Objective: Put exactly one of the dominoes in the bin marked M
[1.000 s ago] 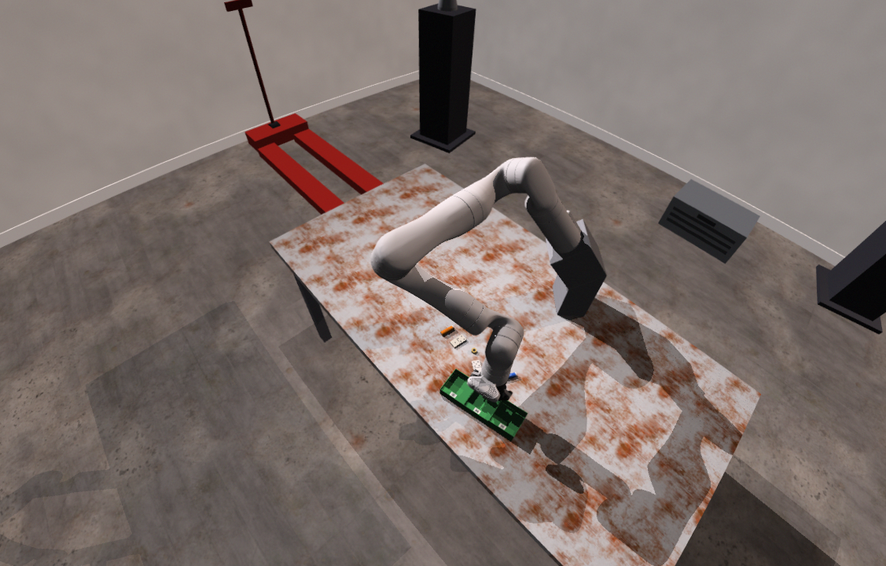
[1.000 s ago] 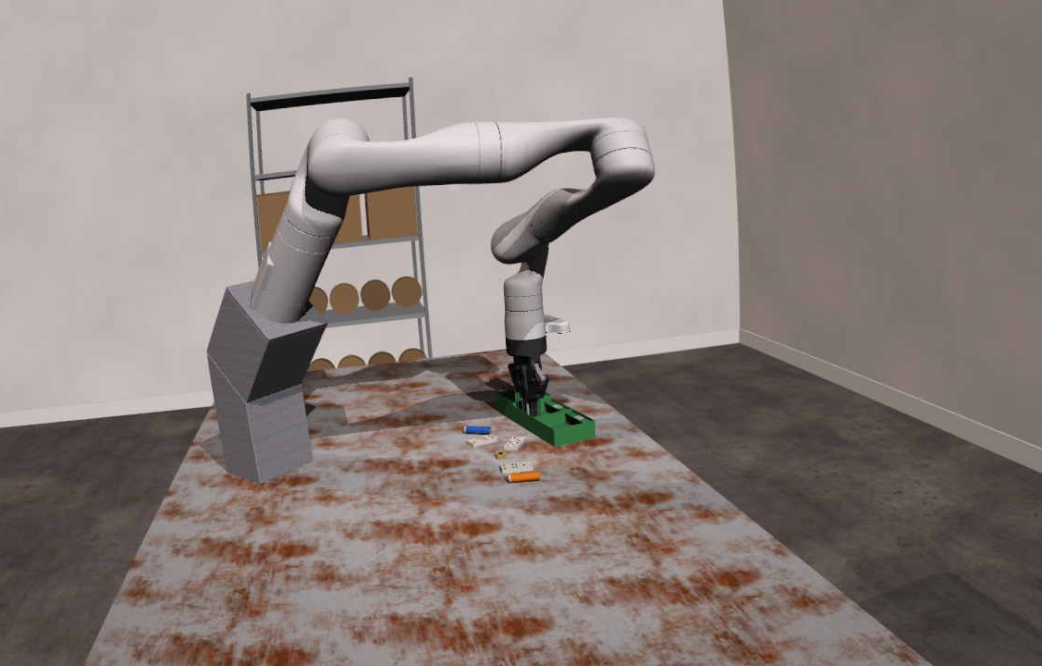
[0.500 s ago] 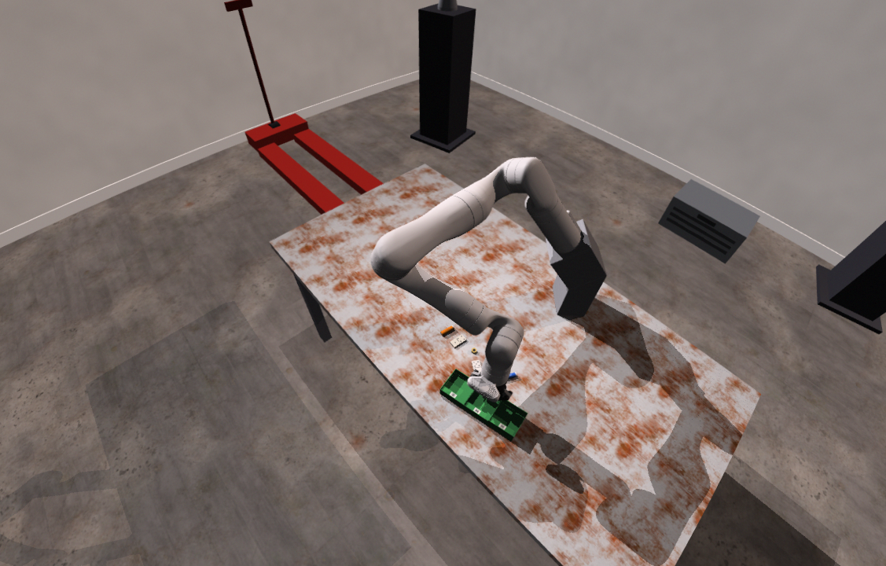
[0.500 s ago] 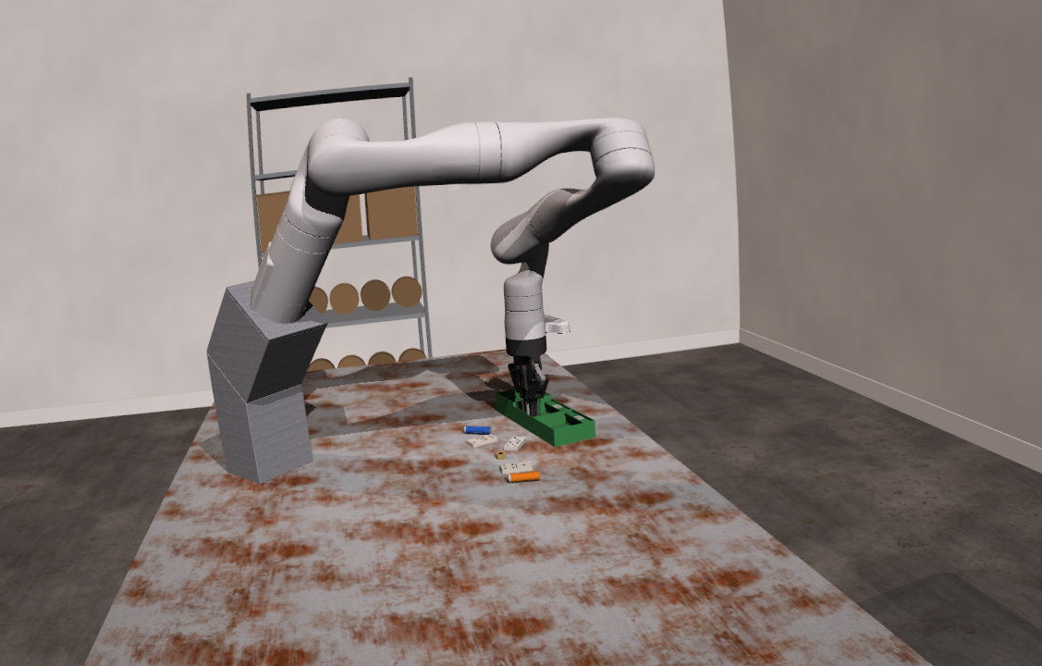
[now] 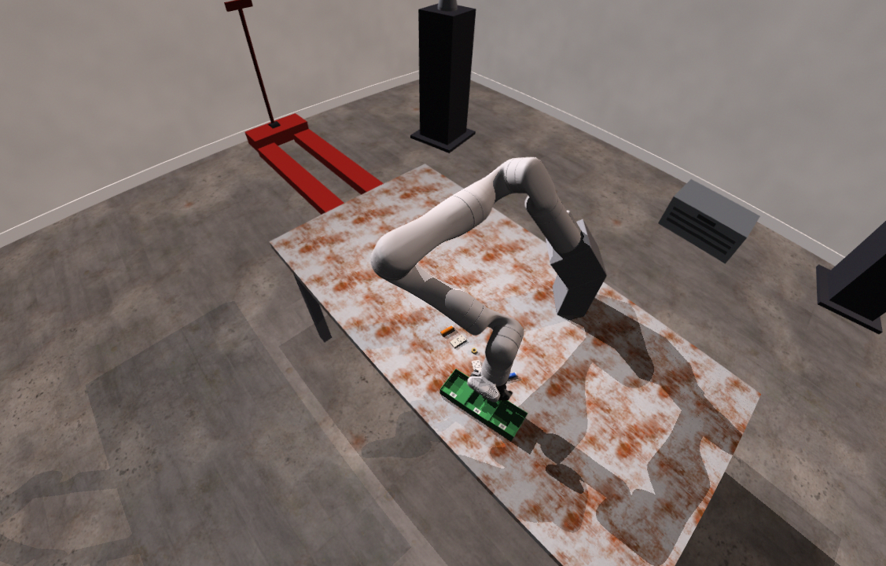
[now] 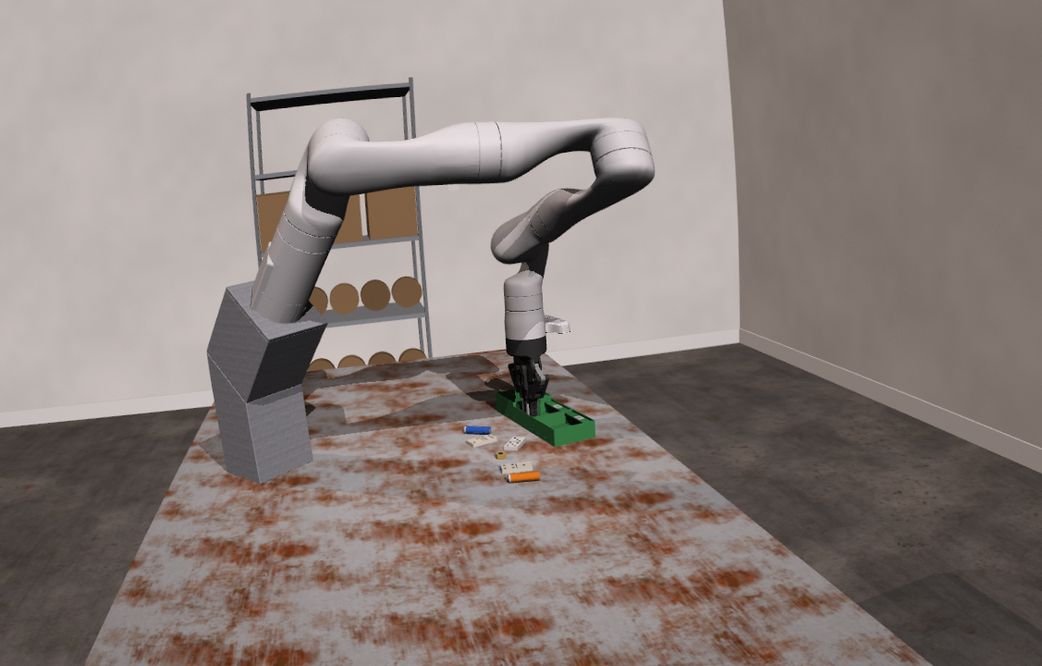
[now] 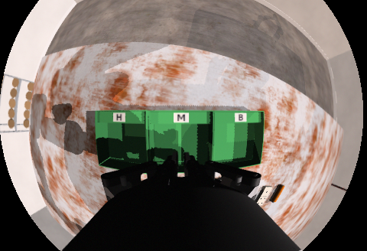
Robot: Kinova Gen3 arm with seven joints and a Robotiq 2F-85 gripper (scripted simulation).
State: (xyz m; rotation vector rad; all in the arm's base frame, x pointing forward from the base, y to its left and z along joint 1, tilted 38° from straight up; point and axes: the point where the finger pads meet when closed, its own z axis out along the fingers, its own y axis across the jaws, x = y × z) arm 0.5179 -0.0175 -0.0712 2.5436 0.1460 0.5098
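The green bin lies 30 mm ahead of my hand and 20 mm below it. Also, from my hand: blue cylinder (100 mm behind, 20 mm to the left, 30 mm below); white domino (120 mm behind, 180 mm to the right, 30 mm below); yellow nut (120 mm behind, 120 mm to the right, 30 mm below).
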